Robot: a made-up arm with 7 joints.
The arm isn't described. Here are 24 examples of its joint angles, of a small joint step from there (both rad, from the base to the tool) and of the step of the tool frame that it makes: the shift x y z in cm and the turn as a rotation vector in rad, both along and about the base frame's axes.
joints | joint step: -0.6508 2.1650 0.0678 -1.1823 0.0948 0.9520 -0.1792 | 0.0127 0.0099 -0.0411 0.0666 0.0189 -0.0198 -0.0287
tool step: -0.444 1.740 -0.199 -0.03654 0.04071 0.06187
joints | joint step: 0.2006 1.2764 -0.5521 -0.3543 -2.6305 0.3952 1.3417 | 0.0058 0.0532 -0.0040 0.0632 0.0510 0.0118 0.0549
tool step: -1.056 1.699 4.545 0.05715 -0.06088 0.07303
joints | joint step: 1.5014 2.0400 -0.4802 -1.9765 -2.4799 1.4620 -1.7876 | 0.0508 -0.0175 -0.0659 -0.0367 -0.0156 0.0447 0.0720
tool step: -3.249 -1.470 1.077 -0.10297 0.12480 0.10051
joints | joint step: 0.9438 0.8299 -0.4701 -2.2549 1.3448 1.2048 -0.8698 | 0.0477 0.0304 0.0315 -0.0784 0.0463 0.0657 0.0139
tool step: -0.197 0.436 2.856 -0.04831 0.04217 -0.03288
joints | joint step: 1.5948 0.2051 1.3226 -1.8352 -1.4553 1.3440 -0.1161 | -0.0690 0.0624 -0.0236 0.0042 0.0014 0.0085 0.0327
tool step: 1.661 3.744 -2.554 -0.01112 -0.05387 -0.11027
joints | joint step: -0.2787 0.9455 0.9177 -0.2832 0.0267 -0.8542 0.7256 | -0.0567 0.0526 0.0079 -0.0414 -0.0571 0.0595 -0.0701
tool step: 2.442 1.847 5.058 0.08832 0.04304 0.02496
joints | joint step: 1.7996 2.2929 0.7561 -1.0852 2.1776 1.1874 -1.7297 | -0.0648 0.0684 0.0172 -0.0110 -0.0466 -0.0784 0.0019
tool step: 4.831 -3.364 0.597 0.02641 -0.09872 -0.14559
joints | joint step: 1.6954 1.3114 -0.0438 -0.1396 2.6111 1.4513 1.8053 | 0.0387 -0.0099 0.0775 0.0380 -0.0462 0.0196 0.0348
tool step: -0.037 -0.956 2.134 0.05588 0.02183 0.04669
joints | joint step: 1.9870 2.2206 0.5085 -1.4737 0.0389 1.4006 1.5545 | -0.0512 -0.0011 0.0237 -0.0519 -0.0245 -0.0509 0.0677
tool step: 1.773 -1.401 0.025 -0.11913 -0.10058 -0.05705
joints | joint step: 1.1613 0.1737 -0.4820 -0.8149 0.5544 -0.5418 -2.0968 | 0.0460 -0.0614 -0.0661 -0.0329 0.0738 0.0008 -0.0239
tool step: 0.972 -5.493 1.770 -0.05829 0.00362 0.09377
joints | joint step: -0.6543 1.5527 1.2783 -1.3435 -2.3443 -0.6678 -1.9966 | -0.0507 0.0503 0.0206 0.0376 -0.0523 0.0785 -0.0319
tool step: -2.606 -0.007 1.794 0.02913 -0.10587 0.10042
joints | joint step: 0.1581 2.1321 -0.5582 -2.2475 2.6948 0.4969 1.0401 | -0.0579 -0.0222 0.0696 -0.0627 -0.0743 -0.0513 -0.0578
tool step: 0.255 -2.277 0.817 0.00714 -0.18298 -0.16875
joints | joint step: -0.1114 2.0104 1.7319 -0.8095 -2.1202 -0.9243 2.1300 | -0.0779 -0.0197 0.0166 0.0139 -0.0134 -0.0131 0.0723
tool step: -1.749 1.368 -1.923 -0.08295 -0.10725 -0.07787
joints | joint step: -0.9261 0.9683 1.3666 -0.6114 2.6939 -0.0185 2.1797 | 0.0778 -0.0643 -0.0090 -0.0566 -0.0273 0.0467 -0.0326
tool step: -0.560 -1.199 -4.134 0.06827 0.11103 0.03073
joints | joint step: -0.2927 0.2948 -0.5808 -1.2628 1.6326 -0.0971 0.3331 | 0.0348 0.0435 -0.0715 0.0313 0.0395 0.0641 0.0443
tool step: -2.464 2.000 -2.430 0.00572 0.13902 -0.06668
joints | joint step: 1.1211 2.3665 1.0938 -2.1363 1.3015 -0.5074 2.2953 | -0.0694 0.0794 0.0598 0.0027 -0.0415 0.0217 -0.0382
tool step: 1.118 -3.983 3.037 0.06408 -0.14874 -0.12248
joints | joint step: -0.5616 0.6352 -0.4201 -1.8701 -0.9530 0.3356 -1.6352 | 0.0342 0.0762 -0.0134 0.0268 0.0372 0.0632 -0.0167
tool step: -0.610 3.946 -0.995 0.03771 0.06559 0.10925
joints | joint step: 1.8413 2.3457 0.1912 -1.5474 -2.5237 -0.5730 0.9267 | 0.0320 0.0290 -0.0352 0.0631 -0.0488 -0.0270 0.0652
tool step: 0.208 1.202 -0.306 0.09607 0.01760 -0.03048
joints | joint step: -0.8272 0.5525 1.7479 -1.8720 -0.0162 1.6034 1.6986 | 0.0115 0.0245 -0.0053 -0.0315 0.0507 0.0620 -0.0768
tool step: -1.393 -0.024 1.056 0.07396 0.02289 -0.06473
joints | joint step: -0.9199 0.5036 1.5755 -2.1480 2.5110 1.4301 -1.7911 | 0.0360 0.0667 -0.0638 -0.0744 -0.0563 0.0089 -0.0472
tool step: -2.255 -0.642 2.548 0.10710 0.01335 0.15568
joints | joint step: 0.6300 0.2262 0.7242 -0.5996 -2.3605 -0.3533 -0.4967 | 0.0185 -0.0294 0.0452 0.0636 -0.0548 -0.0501 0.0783
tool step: -2.458 -2.783 0.285 -0.07578 0.05557 0.13668
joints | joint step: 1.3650 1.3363 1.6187 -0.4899 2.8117 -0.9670 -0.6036 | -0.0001 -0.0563 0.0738 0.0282 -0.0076 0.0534 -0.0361
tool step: -4.326 -1.776 -0.684 -0.01354 -0.04856 0.02428
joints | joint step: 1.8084 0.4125 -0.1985 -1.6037 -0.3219 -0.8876 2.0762 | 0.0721 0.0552 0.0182 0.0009 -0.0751 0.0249 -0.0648
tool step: -1.410 1.840 4.547 0.02712 0.10958 -0.15519
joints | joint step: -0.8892 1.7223 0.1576 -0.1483 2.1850 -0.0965 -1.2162 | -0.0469 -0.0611 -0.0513 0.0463 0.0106 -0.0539 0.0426
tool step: 3.334 0.091 -3.346 -0.08033 -0.04175 0.00906
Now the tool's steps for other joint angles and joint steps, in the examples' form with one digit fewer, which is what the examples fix.
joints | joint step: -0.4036 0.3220 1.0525 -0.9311 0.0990 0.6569 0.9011 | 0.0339 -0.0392 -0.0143 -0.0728 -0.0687 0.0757 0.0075
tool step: -1.33 -1.62 -0.76 0.0049 0.0917 -0.0244
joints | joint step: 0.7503 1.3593 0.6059 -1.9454 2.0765 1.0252 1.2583 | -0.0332 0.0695 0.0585 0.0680 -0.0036 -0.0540 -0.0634
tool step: 2.51 1.56 3.68 0.1106 -0.1399 -0.0006
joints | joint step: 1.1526 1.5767 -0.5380 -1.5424 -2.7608 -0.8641 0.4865 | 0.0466 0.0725 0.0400 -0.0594 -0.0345 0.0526 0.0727
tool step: 3.07 0.25 2.01 -0.0255 -0.0645 -0.0530
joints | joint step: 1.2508 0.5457 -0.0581 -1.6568 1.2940 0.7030 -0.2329 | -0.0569 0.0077 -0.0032 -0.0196 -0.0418 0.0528 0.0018
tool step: 2.41 0.55 -1.42 -0.0285 -0.0268 -0.0802
